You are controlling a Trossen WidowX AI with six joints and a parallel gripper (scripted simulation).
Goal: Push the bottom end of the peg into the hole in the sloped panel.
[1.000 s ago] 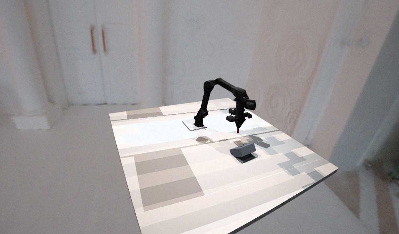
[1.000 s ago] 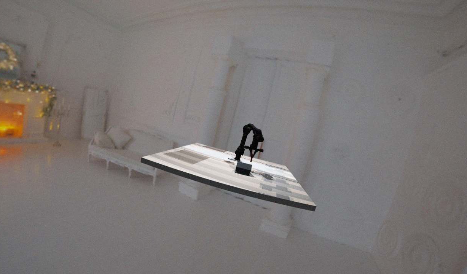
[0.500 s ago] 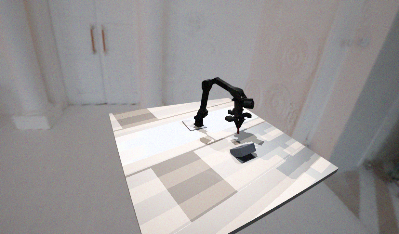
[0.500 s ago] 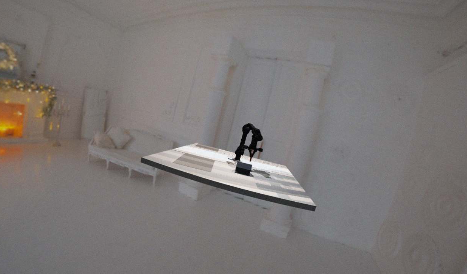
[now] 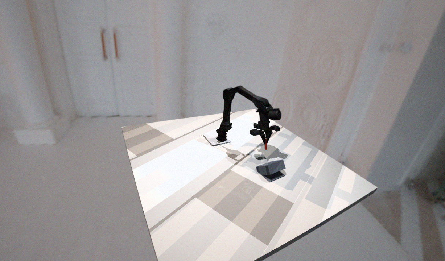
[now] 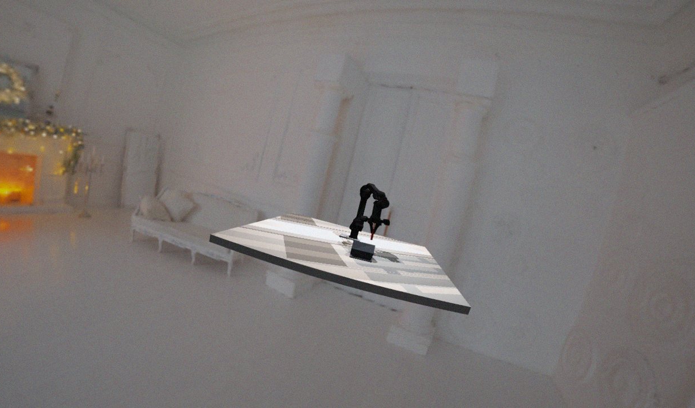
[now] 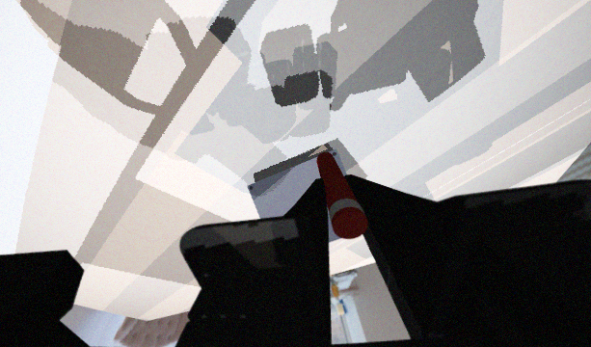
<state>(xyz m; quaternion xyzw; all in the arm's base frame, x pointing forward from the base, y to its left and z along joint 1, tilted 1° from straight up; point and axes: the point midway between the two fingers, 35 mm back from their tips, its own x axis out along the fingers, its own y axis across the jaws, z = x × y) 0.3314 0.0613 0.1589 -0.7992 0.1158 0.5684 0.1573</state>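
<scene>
My gripper tip is 110 mm short of the grey sloped panel, 100 mm above it and 60 mm to the left of it. Also, from my gripper tip: red round peg: 20 mm above, 10 mm behind.
</scene>
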